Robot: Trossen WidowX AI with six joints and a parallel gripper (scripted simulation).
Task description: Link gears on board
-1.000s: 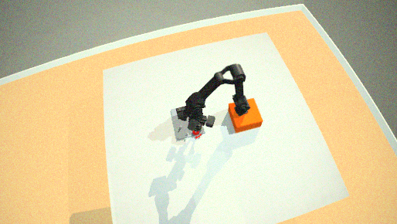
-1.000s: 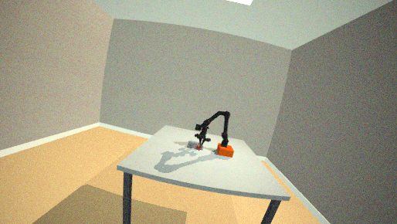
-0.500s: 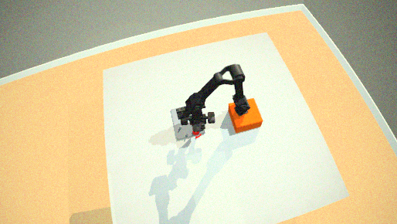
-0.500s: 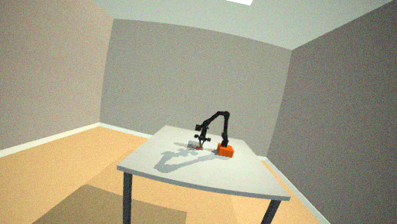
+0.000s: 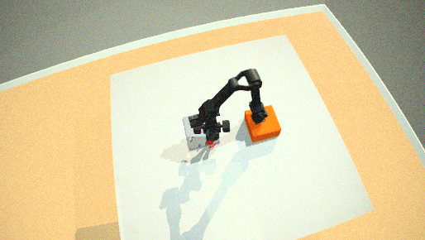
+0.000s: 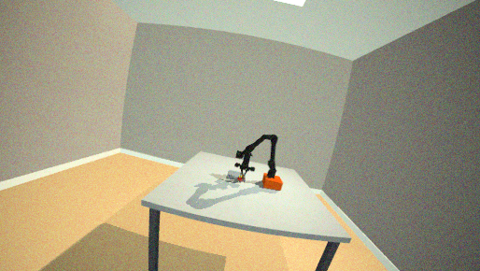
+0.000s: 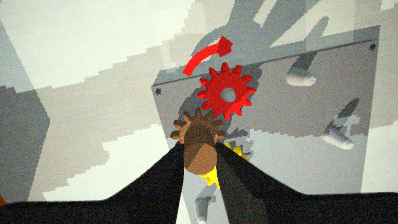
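Now: the brown gear 1 cm below my gripper tip. From my gripper tip the other things lie so: yellow gear: 1 cm ahead, 4 cm to the right, 2 cm below; then red gear: 3 cm ahead, 2 cm to the left, 2 cm below; then red arrow: 3 cm ahead, 5 cm to the left, 3 cm below.
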